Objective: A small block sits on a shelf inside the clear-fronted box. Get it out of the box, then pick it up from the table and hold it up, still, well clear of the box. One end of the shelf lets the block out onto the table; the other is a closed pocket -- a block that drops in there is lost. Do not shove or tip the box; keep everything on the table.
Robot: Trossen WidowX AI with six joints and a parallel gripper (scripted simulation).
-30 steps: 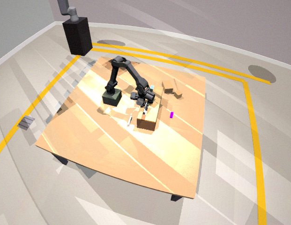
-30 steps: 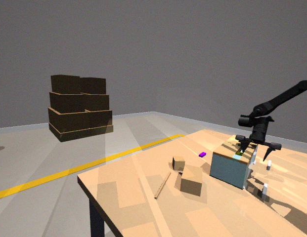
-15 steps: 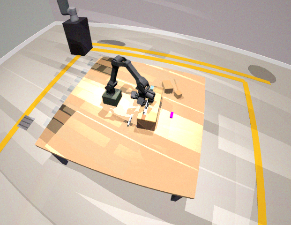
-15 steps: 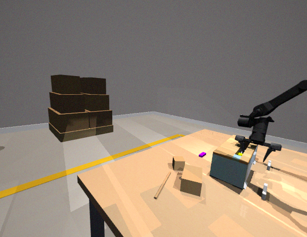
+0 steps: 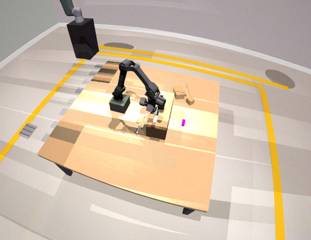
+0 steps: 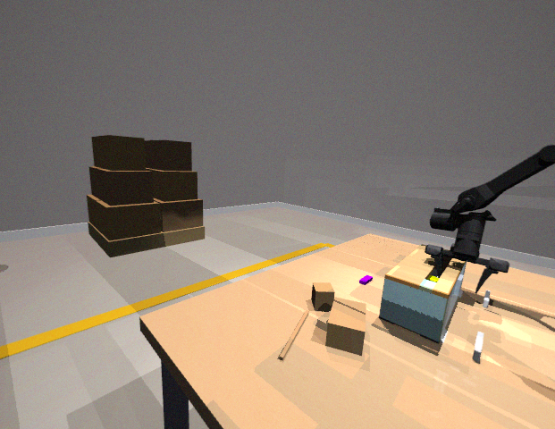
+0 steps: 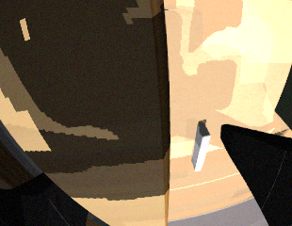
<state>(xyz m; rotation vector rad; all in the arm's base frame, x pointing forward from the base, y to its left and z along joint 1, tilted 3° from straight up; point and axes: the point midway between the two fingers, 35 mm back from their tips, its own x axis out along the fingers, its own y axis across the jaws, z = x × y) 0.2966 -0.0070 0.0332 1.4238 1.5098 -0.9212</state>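
My gripper tip is 40 mm short of the clear-fronted box, 20 mm to the left of it and 20 mm above it. Round my gripper tip: yellow block 60 mm ahead, 30 mm to the left; then thin wooden stick 240 mm ahead, 400 mm to the left, 80 mm below; then purple block 260 mm ahead, 10 mm to the right, 80 mm below.
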